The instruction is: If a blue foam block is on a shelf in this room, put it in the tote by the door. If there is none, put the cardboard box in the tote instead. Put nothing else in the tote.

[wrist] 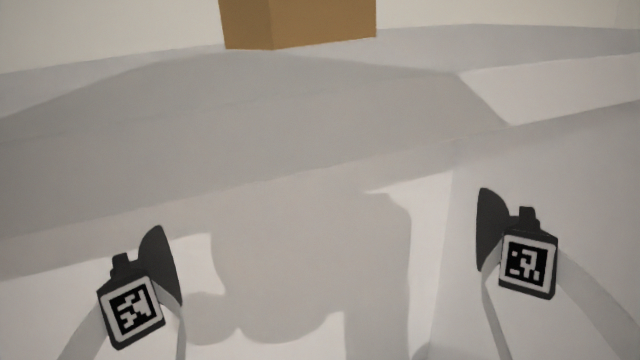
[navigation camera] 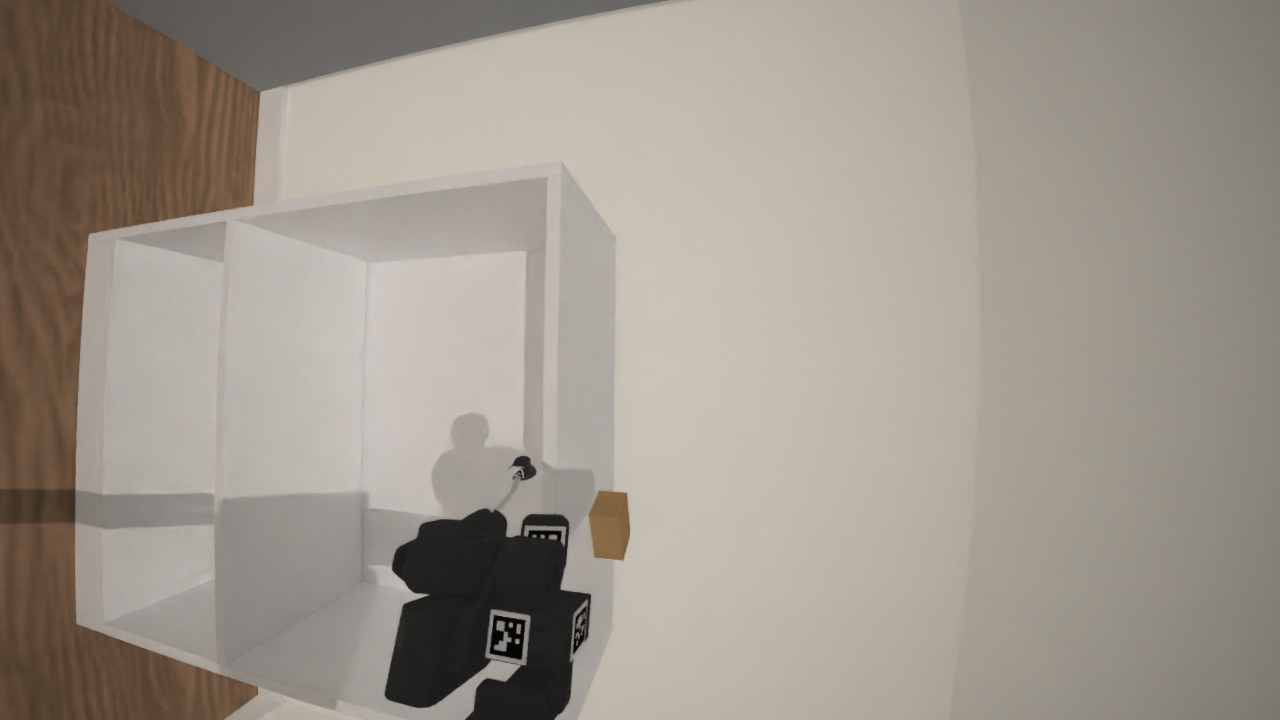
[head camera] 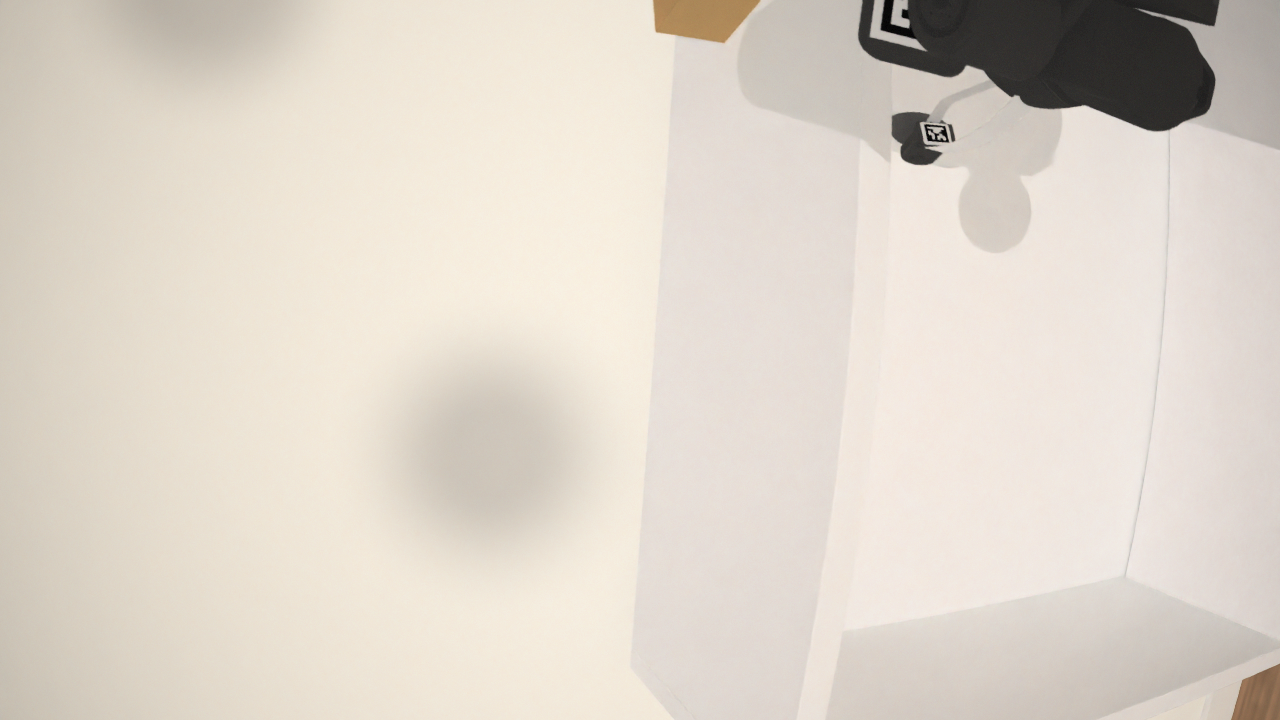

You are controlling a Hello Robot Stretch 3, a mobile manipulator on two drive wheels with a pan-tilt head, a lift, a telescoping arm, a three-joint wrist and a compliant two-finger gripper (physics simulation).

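Frame: origin at the robot's base, x down, y right, z back, level; centimetres.
Seen in the pictures: gripper, fingertip midpoint: [wrist: 324, 236] [navigation camera: 518, 525].
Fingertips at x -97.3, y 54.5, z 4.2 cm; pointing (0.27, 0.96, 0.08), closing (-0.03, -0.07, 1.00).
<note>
A point is followed by its place in that frame.
The cardboard box [head camera: 702, 17] @(x -108.8, y 63.4, z 0.9 cm) [navigation camera: 609, 526] @(x -109.3, y 61.8, z 4.4 cm) [wrist: 300, 25] @(x -107.2, y 61.9, z 4.5 cm) is a plain brown block on the top board of the white shelf unit [head camera: 751, 402] @(x -106.0, y 53.1, z -21.5 cm) [navigation camera: 581, 340] @(x -106.0, y 50.5, z -23.3 cm) [wrist: 125, 140] @(x -105.6, y 47.1, z -0.4 cm). It is cut off at the upper edge in the head and wrist views. My gripper [wrist: 324, 236] @(x -97.3, y 54.5, z 4.2 cm) is open, with its fingers wide apart and no object between them. It is at the front of the upper compartment, lower than the box and apart from it. In the head and navigation views the wrist hides part of the gripper. A blue foam block and the tote do not show in these views.
The shelf unit's middle board [navigation camera: 290, 385] @(x -45.2, y 54.0, z -16.0 cm) divides two compartments. Its front edges are close to my wrist and fingers. A cream wall [head camera: 268, 268] @(x -135.9, y 74.3, z -20.5 cm) [navigation camera: 787, 358] @(x -139.9, y 72.7, z -26.6 cm) stands behind the unit, and wooden floor [navigation camera: 35, 358] @(x 0.0, y 37.6, z -17.0 cm) shows below it.
</note>
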